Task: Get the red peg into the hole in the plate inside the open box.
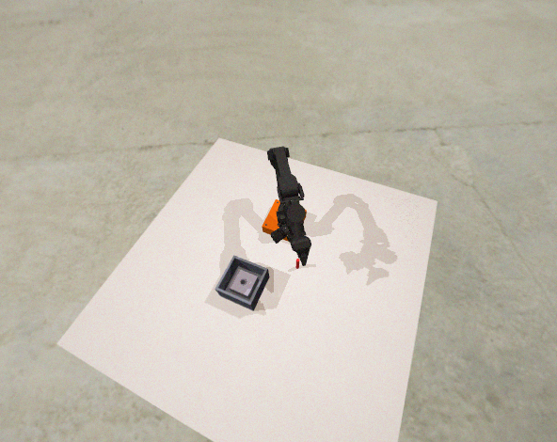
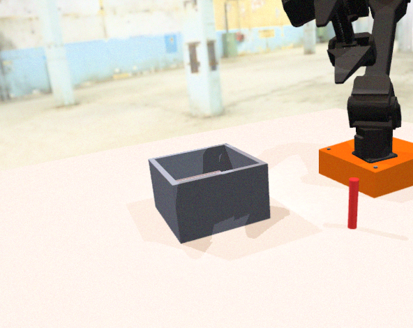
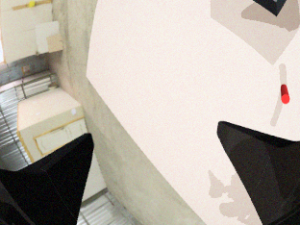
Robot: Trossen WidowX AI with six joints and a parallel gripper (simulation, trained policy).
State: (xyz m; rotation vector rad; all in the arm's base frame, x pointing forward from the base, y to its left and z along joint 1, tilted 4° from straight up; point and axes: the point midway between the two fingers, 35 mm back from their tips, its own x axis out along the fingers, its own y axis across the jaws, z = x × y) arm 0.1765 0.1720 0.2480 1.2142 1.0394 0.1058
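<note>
The red peg lies 220 mm below my gripper tip, 70 mm behind it and 50 mm to the right of it. Round my gripper tip: grey box 240 mm below, 200 mm to the right, 130 mm ahead; then pale plate 220 mm below, 200 mm to the right, 130 mm ahead.
</note>
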